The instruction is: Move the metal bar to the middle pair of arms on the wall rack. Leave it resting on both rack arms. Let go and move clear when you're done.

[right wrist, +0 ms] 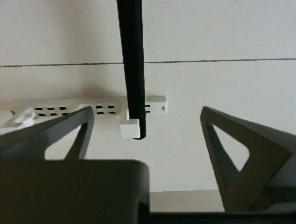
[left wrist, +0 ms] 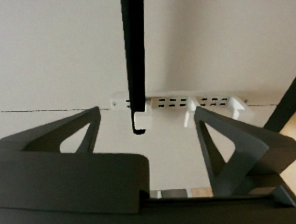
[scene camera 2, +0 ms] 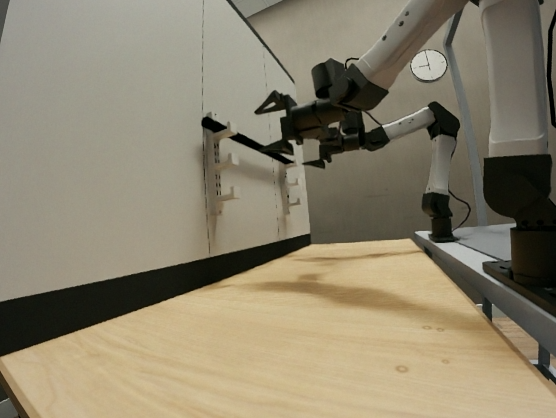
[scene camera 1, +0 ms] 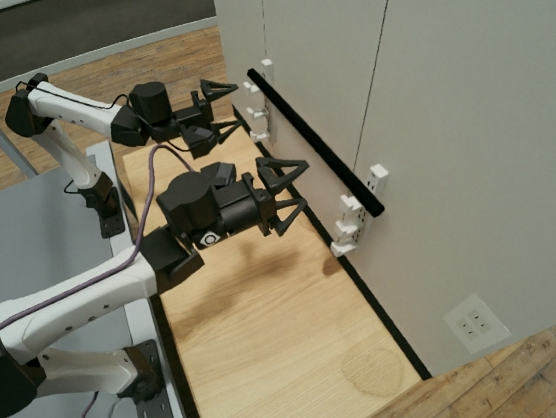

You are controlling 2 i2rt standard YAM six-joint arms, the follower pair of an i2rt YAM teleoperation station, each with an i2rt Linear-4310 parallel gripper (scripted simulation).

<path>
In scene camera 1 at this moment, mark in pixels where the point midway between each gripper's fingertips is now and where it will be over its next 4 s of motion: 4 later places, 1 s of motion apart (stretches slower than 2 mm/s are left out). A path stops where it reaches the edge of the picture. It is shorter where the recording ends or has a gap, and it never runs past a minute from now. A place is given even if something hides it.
My left gripper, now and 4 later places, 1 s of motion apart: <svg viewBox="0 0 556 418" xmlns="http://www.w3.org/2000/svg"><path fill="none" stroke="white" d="M239 104L239 101L250 99L263 93L272 89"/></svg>
My right gripper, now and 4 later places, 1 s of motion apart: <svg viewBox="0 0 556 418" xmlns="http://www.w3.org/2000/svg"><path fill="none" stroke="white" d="M306 183L308 186L316 191L336 174L345 169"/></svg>
</path>
